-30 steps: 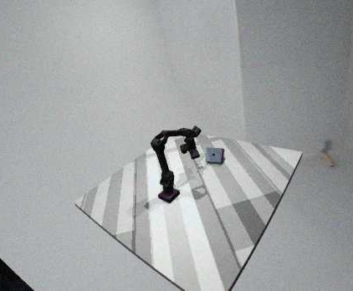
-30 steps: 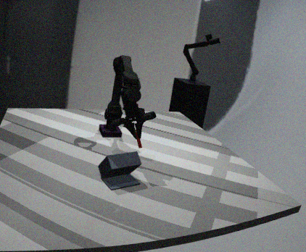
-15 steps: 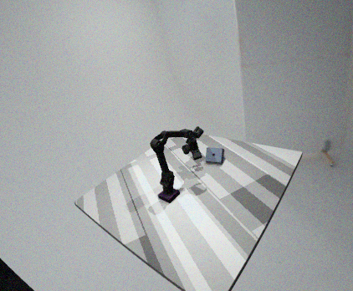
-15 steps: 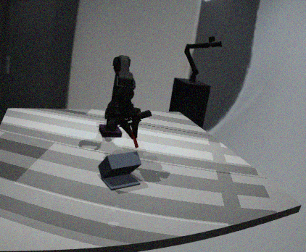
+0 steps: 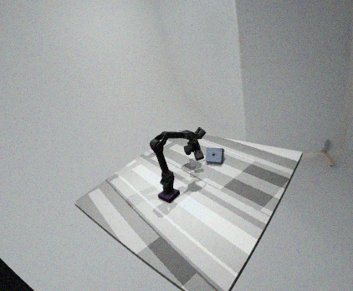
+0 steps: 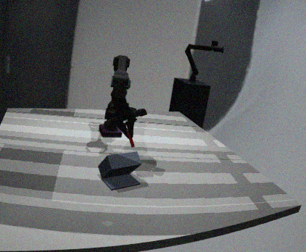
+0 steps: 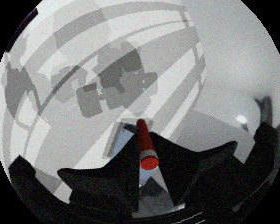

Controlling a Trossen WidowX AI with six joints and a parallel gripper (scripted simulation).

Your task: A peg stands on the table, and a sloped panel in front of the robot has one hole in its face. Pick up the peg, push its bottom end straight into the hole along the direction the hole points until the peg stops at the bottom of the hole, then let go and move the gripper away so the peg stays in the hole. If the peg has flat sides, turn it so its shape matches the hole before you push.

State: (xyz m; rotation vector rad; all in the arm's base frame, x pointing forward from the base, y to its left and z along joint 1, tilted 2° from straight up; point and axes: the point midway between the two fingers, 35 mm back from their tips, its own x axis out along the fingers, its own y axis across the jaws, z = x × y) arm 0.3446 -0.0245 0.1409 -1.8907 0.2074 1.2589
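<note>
Right now my gripper tip is 11 cm short of the sloped grey panel, 7 cm to the left of it and 7 cm above it. Also, from my gripper tip: red peg (1 cm to the right, 1 cm behind, 1 cm above).
</note>
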